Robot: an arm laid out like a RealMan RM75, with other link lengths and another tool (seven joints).
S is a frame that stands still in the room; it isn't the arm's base.
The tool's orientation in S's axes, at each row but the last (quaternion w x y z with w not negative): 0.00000, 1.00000, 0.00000, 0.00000; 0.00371, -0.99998, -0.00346, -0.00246; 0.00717, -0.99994, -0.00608, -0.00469; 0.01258, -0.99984, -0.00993, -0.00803; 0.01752, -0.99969, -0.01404, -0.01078; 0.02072, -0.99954, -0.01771, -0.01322; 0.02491, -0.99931, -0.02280, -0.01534; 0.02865, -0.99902, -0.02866, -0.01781; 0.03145, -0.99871, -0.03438, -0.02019; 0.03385, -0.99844, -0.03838, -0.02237; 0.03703, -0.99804, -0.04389, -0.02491; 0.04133, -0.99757, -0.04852, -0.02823
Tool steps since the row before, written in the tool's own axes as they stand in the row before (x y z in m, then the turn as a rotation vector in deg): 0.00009, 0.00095, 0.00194, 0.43, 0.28, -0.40; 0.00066, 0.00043, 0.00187, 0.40, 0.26, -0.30; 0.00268, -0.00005, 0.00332, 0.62, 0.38, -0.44; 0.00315, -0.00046, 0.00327, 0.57, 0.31, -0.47; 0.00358, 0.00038, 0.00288, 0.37, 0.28, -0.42; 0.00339, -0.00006, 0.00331, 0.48, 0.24, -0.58; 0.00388, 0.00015, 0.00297, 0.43, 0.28, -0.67; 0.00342, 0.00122, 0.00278, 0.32, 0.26, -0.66; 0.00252, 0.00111, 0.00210, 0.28, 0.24, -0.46; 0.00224, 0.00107, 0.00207, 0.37, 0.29, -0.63; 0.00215, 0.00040, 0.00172, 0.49, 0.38, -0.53; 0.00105, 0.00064, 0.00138, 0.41, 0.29, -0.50
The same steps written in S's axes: 0.00009, -0.00095, -0.00194, 0.43, -0.28, 0.40; 0.00067, -0.00041, -0.00187, 0.40, -0.26, 0.30; 0.00271, 0.00013, -0.00329, 0.62, -0.38, 0.44; 0.00319, 0.00060, -0.00321, 0.57, -0.31, 0.47; 0.00365, -0.00018, -0.00281, 0.37, -0.28, 0.42; 0.00347, 0.00032, -0.00321, 0.47, -0.25, 0.58; 0.00397, 0.00017, -0.00285, 0.42, -0.29, 0.67; 0.00358, -0.00086, -0.00271, 0.31, -0.28, 0.66; 0.00267, -0.00080, -0.00206, 0.28, -0.25, 0.46; 0.00240, -0.00075, -0.00203, 0.36, -0.30, 0.63; 0.00225, -0.00008, -0.00163, 0.50, -0.38, 0.53; 0.00118, -0.00042, -0.00136, 0.41, -0.29, 0.50
